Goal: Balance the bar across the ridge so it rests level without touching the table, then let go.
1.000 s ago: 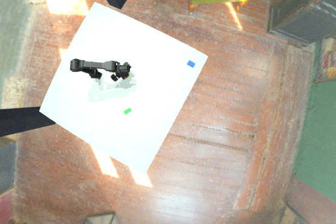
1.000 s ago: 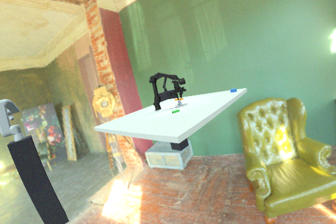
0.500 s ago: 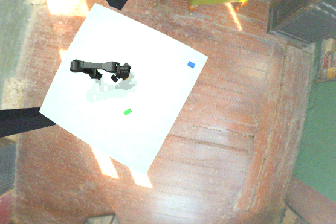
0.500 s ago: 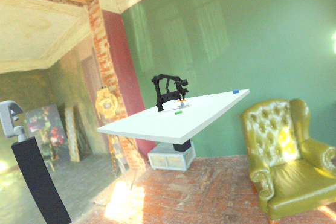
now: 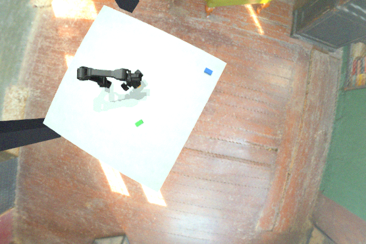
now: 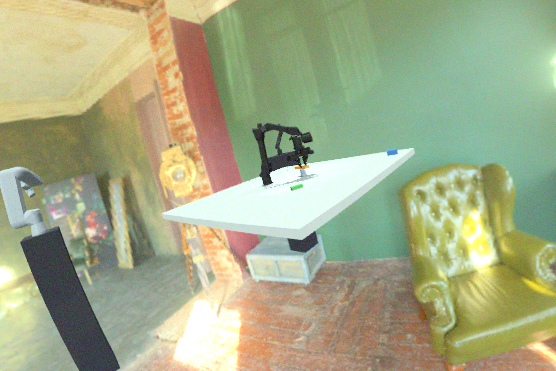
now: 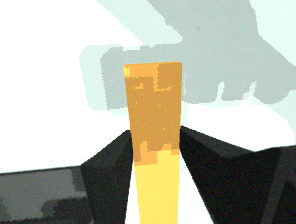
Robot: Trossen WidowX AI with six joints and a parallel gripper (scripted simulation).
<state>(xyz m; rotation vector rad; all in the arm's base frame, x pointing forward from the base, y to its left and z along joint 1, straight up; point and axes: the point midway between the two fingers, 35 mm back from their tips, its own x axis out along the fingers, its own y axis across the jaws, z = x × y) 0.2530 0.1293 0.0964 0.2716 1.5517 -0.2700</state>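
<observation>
Right now the orange bar is 3 cm behind my gripper tip and 1 cm to the left of it. Also, from my gripper tip: green block 29 cm to the right, 17 cm ahead, 5 cm below; blue block 49 cm ahead, 37 cm to the left, 5 cm below.
</observation>
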